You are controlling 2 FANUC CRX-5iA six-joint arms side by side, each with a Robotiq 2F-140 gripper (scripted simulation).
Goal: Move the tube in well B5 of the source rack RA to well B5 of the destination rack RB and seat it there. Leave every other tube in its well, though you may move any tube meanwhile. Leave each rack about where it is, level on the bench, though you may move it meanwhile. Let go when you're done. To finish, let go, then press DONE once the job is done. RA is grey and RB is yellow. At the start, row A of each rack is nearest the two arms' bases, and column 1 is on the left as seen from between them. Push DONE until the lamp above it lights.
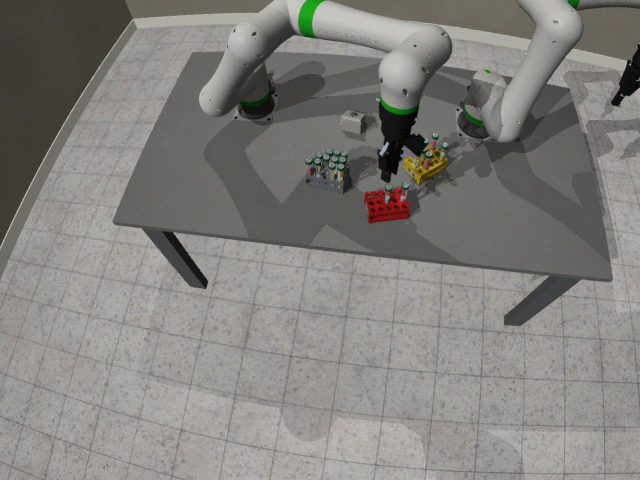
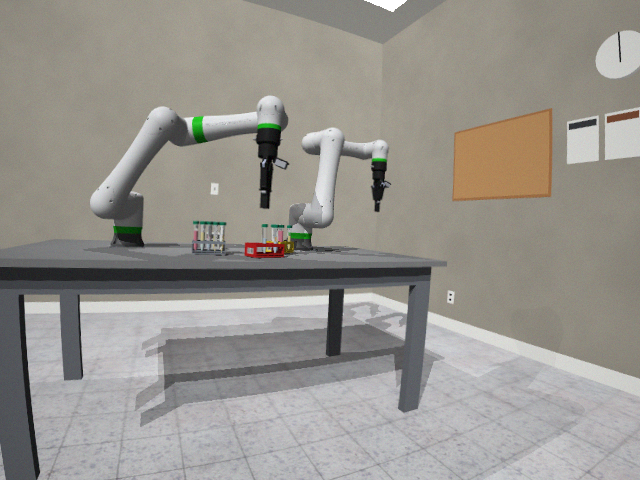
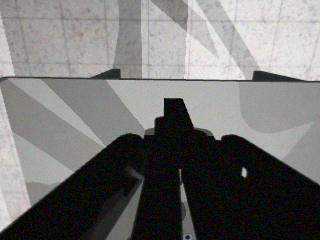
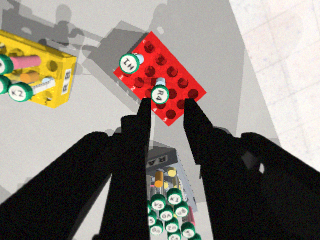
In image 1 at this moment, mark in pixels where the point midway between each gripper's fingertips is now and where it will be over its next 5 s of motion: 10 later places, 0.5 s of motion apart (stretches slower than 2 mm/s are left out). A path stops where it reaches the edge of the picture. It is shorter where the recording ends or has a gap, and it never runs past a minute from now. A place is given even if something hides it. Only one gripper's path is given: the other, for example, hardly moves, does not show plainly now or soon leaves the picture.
My right gripper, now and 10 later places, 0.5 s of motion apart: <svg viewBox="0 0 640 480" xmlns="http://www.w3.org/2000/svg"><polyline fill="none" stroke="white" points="388,176 388,174 387,179 386,183 386,183 386,184 386,185 386,186 386,186 386,185 386,183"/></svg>
